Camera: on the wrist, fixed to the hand. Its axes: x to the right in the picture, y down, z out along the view.
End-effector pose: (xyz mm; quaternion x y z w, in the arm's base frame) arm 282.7 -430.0 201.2 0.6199 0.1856 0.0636 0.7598
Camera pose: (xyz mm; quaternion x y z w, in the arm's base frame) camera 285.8 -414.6 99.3 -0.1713 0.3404 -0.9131 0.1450
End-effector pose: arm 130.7 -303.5 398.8 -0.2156 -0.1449 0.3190 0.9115
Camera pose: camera 213.2 -360.5 422.7 0.2119 -0.5092 -0.7936 0.2569
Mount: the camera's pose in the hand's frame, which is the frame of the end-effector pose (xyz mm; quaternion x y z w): 28.6 -94.5 -29.6 -0.0289 -0.3234 -0.9458 0.0091
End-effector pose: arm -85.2 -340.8 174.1 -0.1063 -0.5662 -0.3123 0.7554
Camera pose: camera -113.1 -440.0 172.3 -0.4117 0.3409 0.6993 0.4747
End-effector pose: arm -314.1 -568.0 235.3 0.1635 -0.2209 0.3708 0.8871
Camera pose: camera -219.1 -601.3 212.9 0.3047 -0.1450 -0.8949 0.2921
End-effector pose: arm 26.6 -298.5 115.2 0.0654 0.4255 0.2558 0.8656
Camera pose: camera 54.9 -368.7 45.2 -0.3441 -0.2216 -0.8252 0.3893
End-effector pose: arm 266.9 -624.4 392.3 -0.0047 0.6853 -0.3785 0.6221
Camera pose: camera 191.2 -690.3 415.8 0.7886 0.1885 0.5705 0.1308
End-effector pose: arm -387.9 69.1 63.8 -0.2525 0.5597 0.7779 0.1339
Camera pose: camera -358.2 71.1 -34.9 -0.2839 -0.2995 -0.0217 0.9106
